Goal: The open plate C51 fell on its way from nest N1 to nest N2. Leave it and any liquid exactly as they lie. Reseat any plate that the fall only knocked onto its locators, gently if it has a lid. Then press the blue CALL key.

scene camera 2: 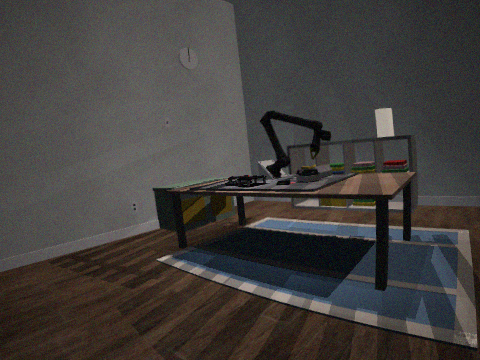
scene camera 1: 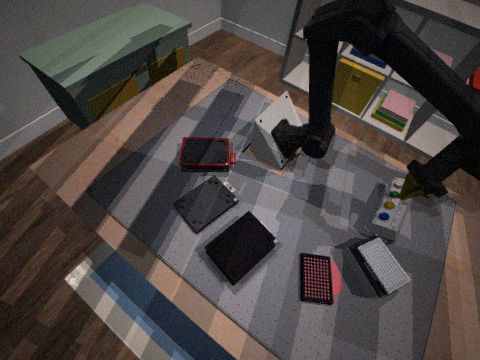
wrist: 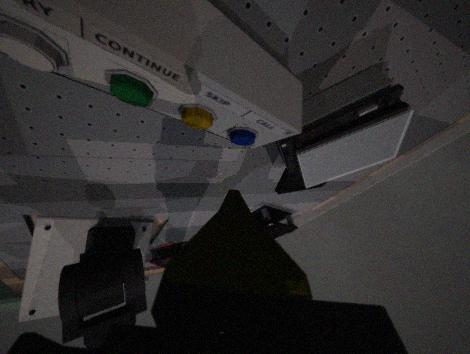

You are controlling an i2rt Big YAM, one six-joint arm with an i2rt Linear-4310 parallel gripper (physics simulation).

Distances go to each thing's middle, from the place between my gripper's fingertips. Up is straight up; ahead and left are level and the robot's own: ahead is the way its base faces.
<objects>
My gripper is now 29 cm short of the red-welled plate (scene camera 1: 315, 270), 8 cm to the left of it and 13 cm above it. Also, from my hand: red-framed dark plate (scene camera 1: 205, 152) (16 cm ahead, 58 cm to the right, 10 cm below).
</objects>
